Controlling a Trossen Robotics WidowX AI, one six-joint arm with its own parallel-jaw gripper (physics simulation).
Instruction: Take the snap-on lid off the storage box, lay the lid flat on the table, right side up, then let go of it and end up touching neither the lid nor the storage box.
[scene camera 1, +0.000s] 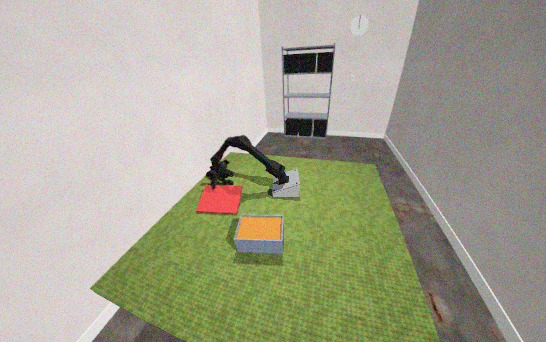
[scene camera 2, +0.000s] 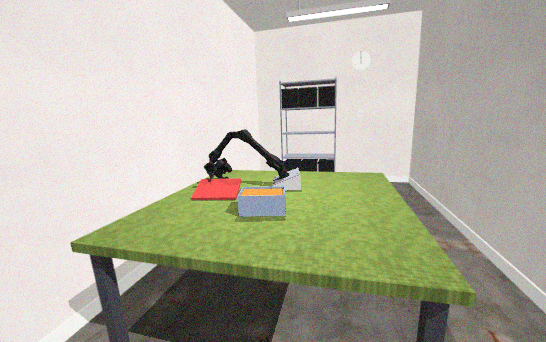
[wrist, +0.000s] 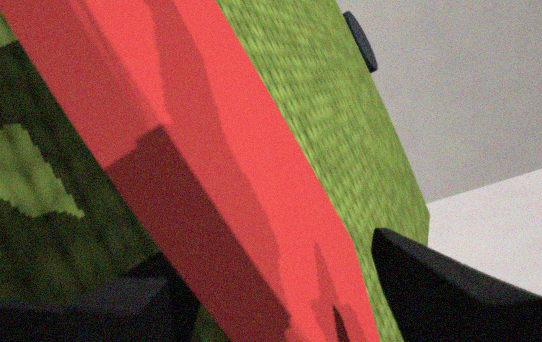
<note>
In view: my gripper (wrist: 292, 240), a red lid (scene camera 1: 224, 199) and a blue-grey storage box (scene camera 2: 252, 201).
The red lid shows as well in scene camera 2 (scene camera 2: 216, 189) and in the wrist view (wrist: 172, 108). The wrist view misses the blue-grey storage box: it is out of frame.
</note>
